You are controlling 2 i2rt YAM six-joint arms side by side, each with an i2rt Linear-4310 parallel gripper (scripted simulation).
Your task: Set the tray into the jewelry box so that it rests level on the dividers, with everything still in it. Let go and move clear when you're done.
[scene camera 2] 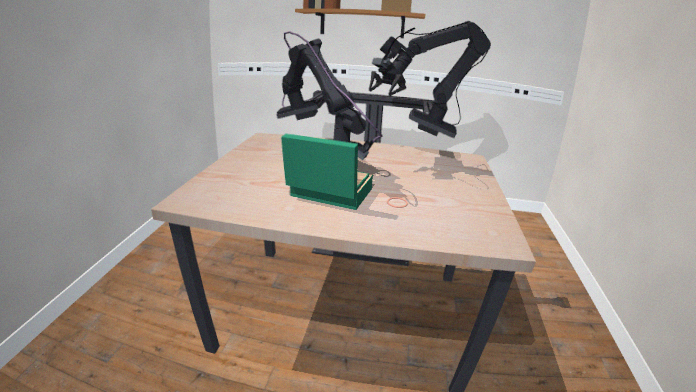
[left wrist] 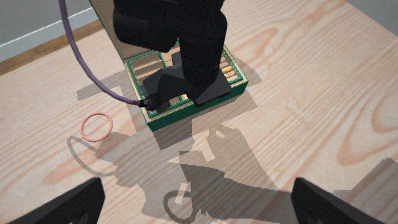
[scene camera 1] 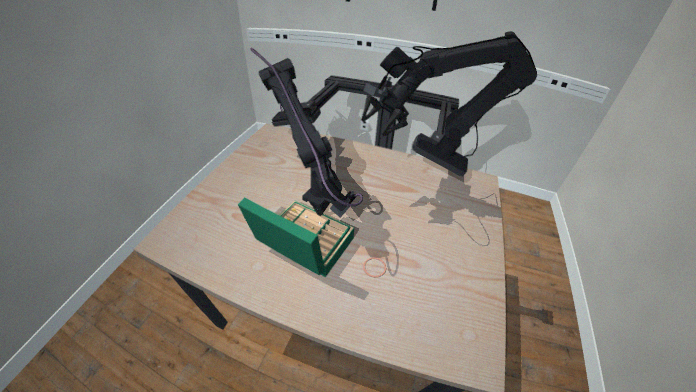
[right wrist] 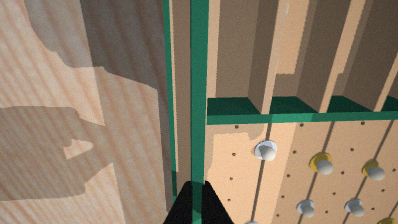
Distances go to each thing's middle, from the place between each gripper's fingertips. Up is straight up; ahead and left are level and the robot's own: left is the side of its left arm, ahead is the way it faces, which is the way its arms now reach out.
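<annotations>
Measured from my right hand: green jewelry box point(scene camera 2: 312, 165), 5 cm above and 9 cm ahead; green-rimmed tray point(scene camera 1: 325, 231), 2 cm below and 7 cm ahead.
Measured from my left hand point(scene camera 1: 372, 127): green jewelry box, 21 cm below, 10 cm to the right and 26 cm ahead; green-rimmed tray, 28 cm below, 10 cm to the right and 24 cm ahead.
</annotations>
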